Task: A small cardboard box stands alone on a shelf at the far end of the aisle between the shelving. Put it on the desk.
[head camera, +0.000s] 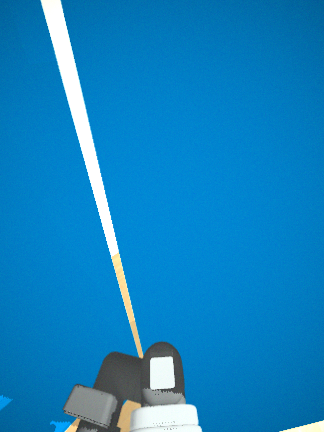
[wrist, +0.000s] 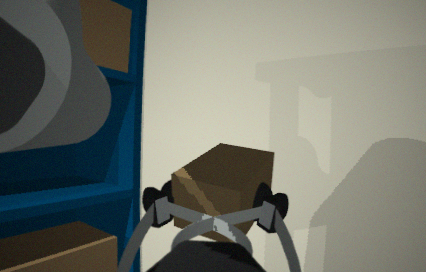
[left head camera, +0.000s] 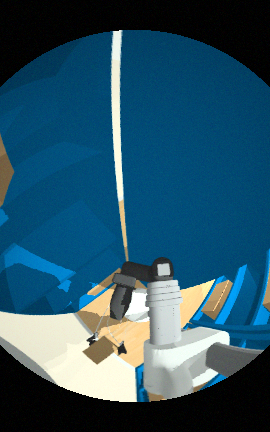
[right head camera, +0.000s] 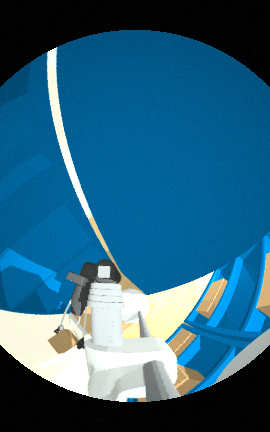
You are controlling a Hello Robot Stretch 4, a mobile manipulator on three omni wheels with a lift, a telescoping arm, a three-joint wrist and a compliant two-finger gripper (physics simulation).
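Seen in the pictures: gripper, between the fingertips: (wrist: 217,197) (left head camera: 103,350) (right head camera: 67,343); robot's base, origin of its link: (left head camera: 138,304) (right head camera: 130,304).
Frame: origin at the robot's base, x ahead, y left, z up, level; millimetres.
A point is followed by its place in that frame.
Observation:
The small cardboard box (left head camera: 99,350) @[x -90, y 167, z 1160 mm] (right head camera: 62,341) @[x -89, y 160, z 1159 mm] (wrist: 227,172) @[x -71, y 162, z 1154 mm] is held between the two dark fingertips of my gripper (left head camera: 107,346) @[x -106, y 163, z 1125 mm] (right head camera: 70,337) @[x -106, y 163, z 1125 mm] (wrist: 217,197) @[x -106, y 163, z 1125 mm]. The gripper is shut on the box. The box is tilted a little, and in the wrist view it is in front of a pale wall, off any shelf. The lower part of the box is partly hidden behind the gripper's fingers in the wrist view. The desk does not show clearly in these views.
A blue shelf unit (wrist: 127,197) @[x -927, y 9, z 932 mm] is at the left in the wrist view, with larger cardboard boxes (wrist: 107,37) @[x -871, y -78, z 1540 mm] (wrist: 65,250) @[x -799, y -192, z 776 mm] on it. A large blue panel (head camera: 215,190) @[x 260, y -68, z 1446 mm] fills most of the head view. More blue shelving with boxes (left head camera: 217,299) @[x -105, y -885, z 295 mm] (right head camera: 212,298) @[x -97, y -893, z 299 mm] is at the lower right.

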